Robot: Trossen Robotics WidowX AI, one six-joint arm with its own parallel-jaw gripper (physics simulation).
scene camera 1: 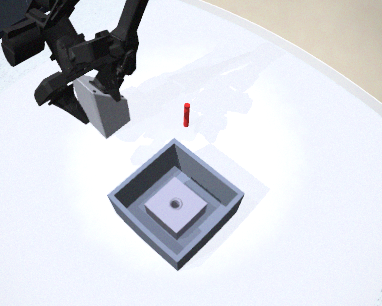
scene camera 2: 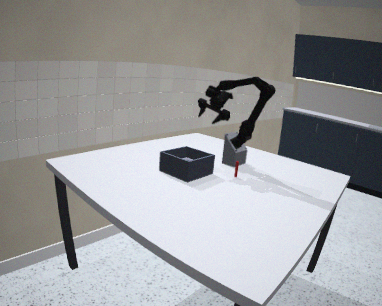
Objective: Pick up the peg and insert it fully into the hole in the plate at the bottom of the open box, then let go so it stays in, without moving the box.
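Frame: origin at the arm's base, x back, y up, z left, level; millimetres.
Seen in the pictures: gripper, fingertip midpoint: (scene camera 1: 104, 111) (scene camera 2: 205, 120); arm's base, origin of the base link: (scene camera 1: 103, 88) (scene camera 2: 235, 143).
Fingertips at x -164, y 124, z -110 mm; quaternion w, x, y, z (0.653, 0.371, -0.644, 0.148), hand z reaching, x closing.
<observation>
Offsets run from my fingertips to a thing's top centre. "*": to the spot under its first point. Level surfaces: height alone.
A thin red peg @[dx -13, dy -166, dz +218 mm] (scene camera 1: 186, 115) (scene camera 2: 236, 169) stands upright on the table beside the open box, apart from it. The open blue-grey box @[dx -145, dy -148, dz +10 mm] (scene camera 1: 214, 226) (scene camera 2: 174, 166) sits on the table with its walls up. A pale square plate @[dx -145, dy -185, dz +10 mm] (scene camera 1: 175, 222) lies at the bottom of the box, with a round hole @[* dx -139, dy -204, dz +17 mm] (scene camera 1: 175, 203) in its middle; the hole looks empty. In scene camera 2 the box walls hide most of the plate. My gripper (scene camera 1: 103, 111) (scene camera 2: 207, 119) is open and empty, high above the table. It is well above the box's height and apart from the peg.
A grey block (scene camera 1: 115, 121) (scene camera 2: 233, 156) stands under the arm's base, close to the peg and the box. The white table @[dy -246 mm] (scene camera 1: 300, 240) (scene camera 2: 200, 220) has a curved edge. Dark cabinets (scene camera 2: 330, 137) stand beyond it, and a tiled wall (scene camera 2: 100, 100) is behind.
</observation>
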